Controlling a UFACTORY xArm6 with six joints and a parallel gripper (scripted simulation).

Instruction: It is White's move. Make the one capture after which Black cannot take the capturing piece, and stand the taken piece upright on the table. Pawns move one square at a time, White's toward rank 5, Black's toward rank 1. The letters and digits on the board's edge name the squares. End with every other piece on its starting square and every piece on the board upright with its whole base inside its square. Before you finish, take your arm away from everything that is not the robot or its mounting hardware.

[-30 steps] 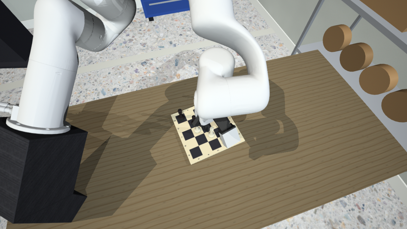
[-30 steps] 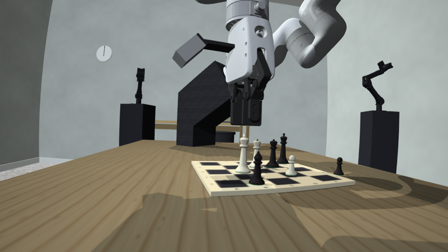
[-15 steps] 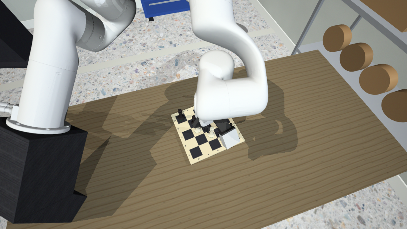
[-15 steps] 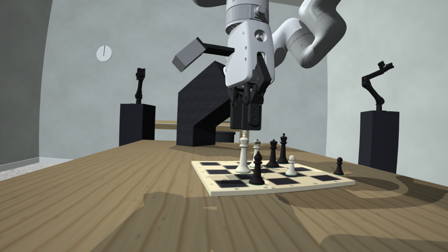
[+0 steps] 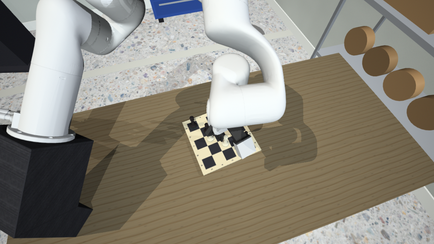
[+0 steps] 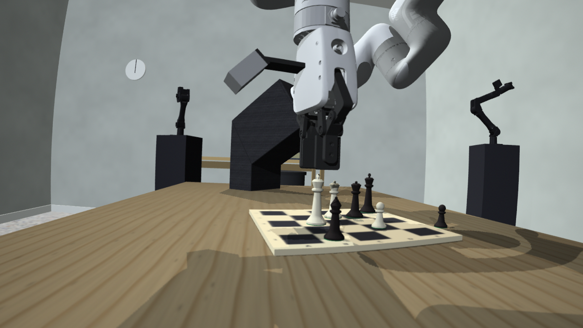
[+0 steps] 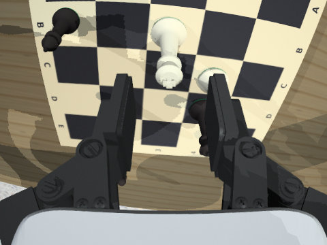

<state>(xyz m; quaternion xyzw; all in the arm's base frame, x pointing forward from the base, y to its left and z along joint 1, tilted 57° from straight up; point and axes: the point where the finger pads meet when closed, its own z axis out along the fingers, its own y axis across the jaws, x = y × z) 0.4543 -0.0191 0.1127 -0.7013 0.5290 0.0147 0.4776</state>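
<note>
Now: hand 60 mm above the white king. From my hand the other things lie so: black queen (60 mm behind, 50 mm to the left, 60 mm below); then white queen (50 mm behind, 20 mm to the left, 60 mm below); then chessboard (20 mm behind, 30 mm to the left, 90 mm below).
</note>
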